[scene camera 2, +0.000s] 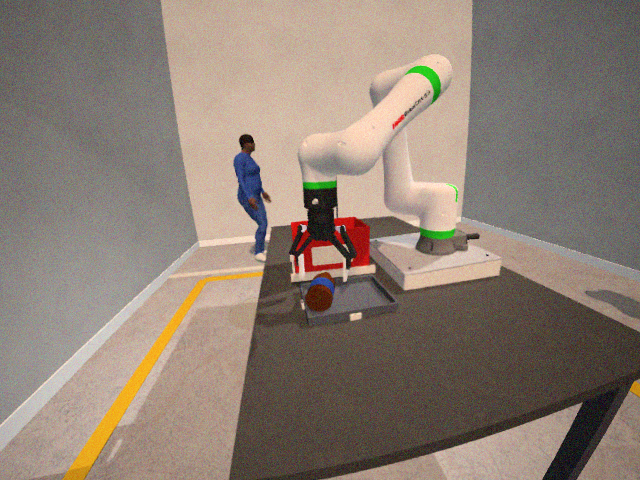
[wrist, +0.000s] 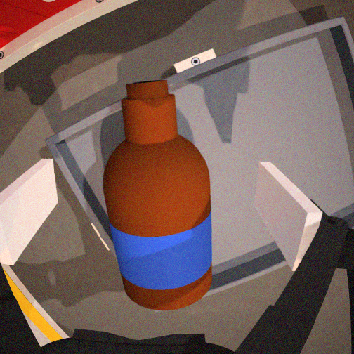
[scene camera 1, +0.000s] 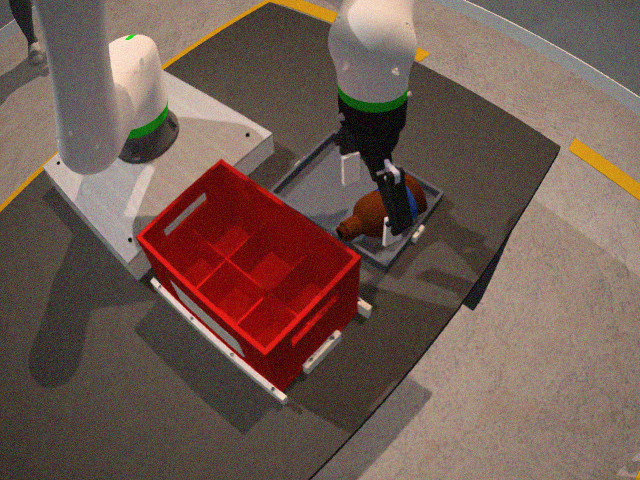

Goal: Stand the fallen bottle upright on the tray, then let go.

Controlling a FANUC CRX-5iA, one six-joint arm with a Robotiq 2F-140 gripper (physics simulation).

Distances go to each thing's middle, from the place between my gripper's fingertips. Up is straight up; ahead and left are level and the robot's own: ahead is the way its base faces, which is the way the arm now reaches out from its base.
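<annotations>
There is the brown bottle (scene camera 1: 369, 212), 1 cm ahead of my hand, 2 cm to the left of it and 2 cm below it.
</annotations>
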